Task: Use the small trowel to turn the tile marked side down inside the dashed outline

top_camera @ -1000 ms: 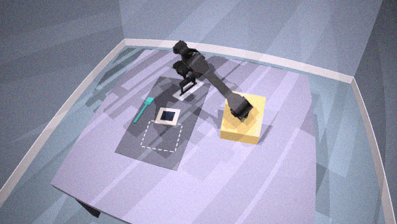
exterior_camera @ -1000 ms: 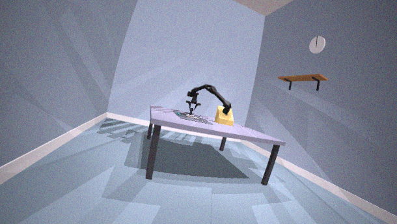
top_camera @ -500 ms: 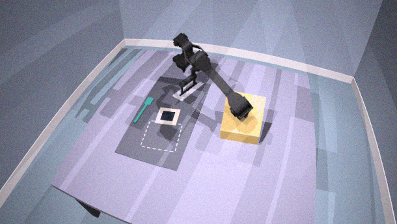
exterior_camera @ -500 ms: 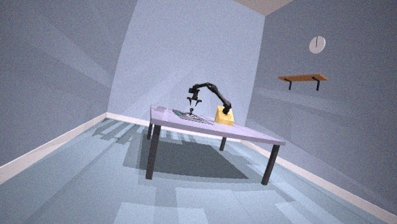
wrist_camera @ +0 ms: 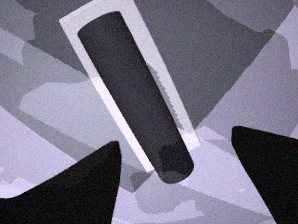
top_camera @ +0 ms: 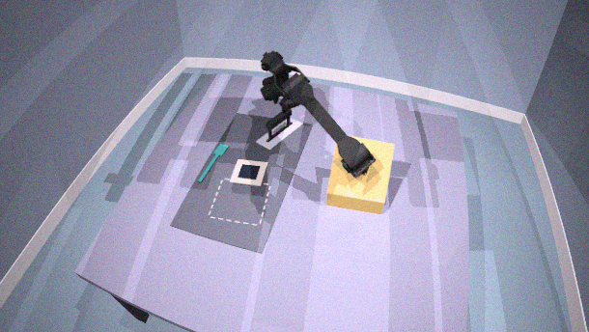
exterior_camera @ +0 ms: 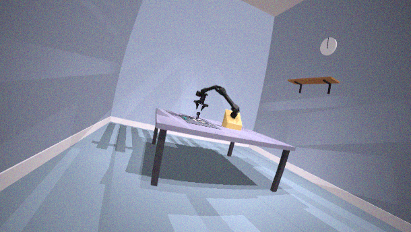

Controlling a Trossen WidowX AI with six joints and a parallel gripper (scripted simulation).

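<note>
My gripper tip is 260 mm to the right of the grey mat, 130 mm above it and 20 mm short of it. The rest, counted from my gripper tip: tile (260 mm to the left, 110 mm below, 10 mm ahead); teal trowel (250 mm to the left, 160 mm ahead, 110 mm below).
</note>
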